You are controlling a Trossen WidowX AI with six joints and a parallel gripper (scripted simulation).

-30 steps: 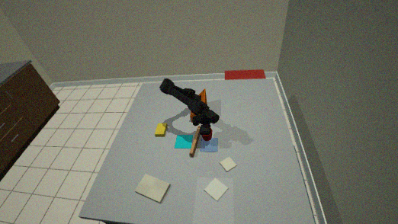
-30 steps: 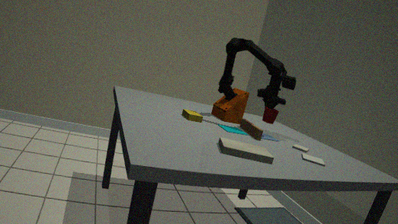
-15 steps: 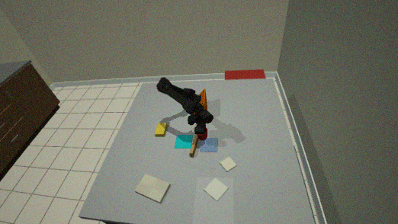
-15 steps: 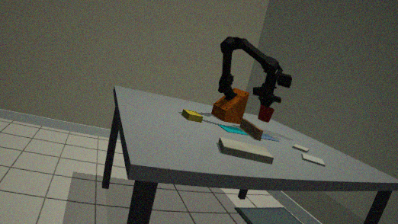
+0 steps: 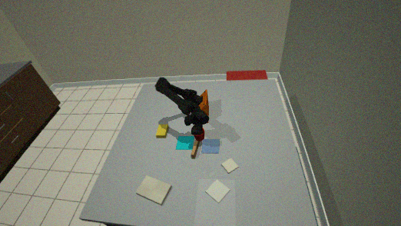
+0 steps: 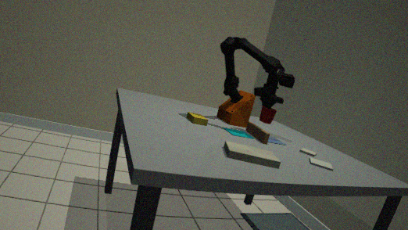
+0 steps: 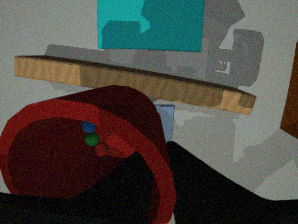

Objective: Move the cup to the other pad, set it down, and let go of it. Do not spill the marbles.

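The green marble lies 5 cm ahead of my gripper tip, 1 cm to the left of it and 2 cm below it. Also, from my gripper tip: red cup 3 cm ahead; then blue pad 4 cm ahead, 6 cm to the left, 13 cm below; then wooden bar 2 cm ahead, 3 cm to the right, 10 cm below.
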